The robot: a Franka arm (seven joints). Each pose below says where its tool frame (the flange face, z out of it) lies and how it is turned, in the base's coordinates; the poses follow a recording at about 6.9 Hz.
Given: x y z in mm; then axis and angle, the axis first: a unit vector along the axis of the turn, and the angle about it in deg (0 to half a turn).
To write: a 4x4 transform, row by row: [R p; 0 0 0 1], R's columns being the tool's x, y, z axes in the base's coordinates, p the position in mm. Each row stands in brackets. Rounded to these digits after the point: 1 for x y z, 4 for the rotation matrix.
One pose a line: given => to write
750.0, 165.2, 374.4, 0.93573, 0.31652, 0.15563, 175.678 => [[0.7515, 0.5798, 0.3147, 750.0], [0.6032, -0.7971, 0.0279, 165.2], [0.2670, 0.1689, -0.9488, 374.4], [0, 0, 0, 1]]
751.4, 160.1, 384.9, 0.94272, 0.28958, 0.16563, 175.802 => [[0.7777, 0.5331, 0.3331, 751.4], [0.5574, -0.8298, 0.0268, 160.1], [0.2907, 0.1648, -0.9425, 384.9], [0, 0, 0, 1]]
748.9, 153.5, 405.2, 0.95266, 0.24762, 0.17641, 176.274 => [[0.8153, 0.4598, 0.3519, 748.9], [0.4828, -0.8754, 0.0254, 153.5], [0.3197, 0.1492, -0.9357, 405.2], [0, 0, 0, 1]]
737.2, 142.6, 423.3, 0.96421, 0.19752, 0.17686, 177.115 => [[0.8595, 0.3718, 0.3508, 737.2], [0.3896, -0.9208, 0.0213, 142.6], [0.3309, 0.1184, -0.9362, 423.3], [0, 0, 0, 1]]
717.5, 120.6, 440.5, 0.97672, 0.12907, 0.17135, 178.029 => [[0.9080, 0.2462, 0.3391, 717.5], [0.2579, -0.9661, 0.0106, 120.6], [0.3302, 0.0778, -0.9407, 440.5], [0, 0, 0, 1]]
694.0, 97.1, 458.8, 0.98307, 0.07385, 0.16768, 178.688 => [[0.9329, 0.1413, 0.3313, 694.0], [0.1490, -0.9888, 0.0023, 97.1], [0.3279, 0.0473, -0.9435, 458.8], [0, 0, 0, 1]]
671.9, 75.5, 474.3, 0.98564, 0.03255, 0.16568, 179.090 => [[0.9430, 0.0615, 0.3271, 671.9], [0.0668, -0.9978, -0.0049, 75.5], [0.3261, 0.0264, -0.9450, 474.3], [0, 0, 0, 1]]
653.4, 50.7, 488.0, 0.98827, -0.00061, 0.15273, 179.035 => [[0.9533, -0.0038, 0.3018, 653.4], [0.0014, -0.9999, -0.0168, 50.7], [0.3019, 0.0165, -0.9532, 488.0], [0, 0, 0, 1]]
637.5, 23.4, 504.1, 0.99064, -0.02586, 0.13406, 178.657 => [[0.9627, -0.0544, 0.2650, 637.5], [-0.0481, -0.9984, -0.0302, 23.4], [0.2662, 0.0163, -0.9638, 504.1], [0, 0, 0, 1]]
